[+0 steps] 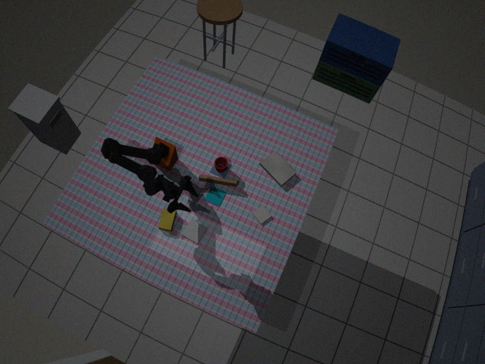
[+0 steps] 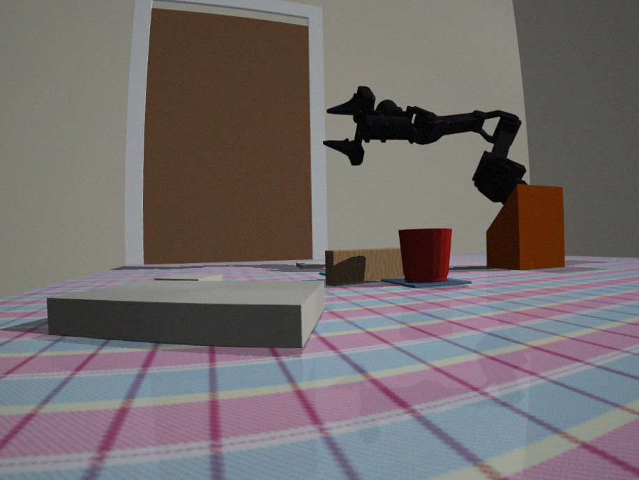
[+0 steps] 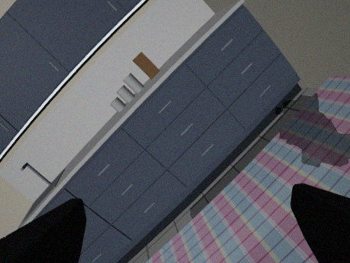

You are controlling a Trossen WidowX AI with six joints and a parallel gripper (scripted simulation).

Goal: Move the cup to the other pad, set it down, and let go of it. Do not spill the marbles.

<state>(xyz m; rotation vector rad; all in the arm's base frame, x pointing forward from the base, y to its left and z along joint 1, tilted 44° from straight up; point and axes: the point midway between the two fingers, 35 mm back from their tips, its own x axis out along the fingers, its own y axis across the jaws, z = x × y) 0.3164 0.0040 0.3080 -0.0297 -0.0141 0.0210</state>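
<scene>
The red cup lies 33 cm to the left of my gripper tip, 29 cm below it and 7 cm behind it. The rest, counted from my gripper tip: tile (32 cm below, 5 cm to the right, 1 cm ahead); then teal pad (33 cm below, 18 cm to the left, 1 cm behind); then yellow block (31 cm below, 15 cm behind, 8 cm to the right).
</scene>
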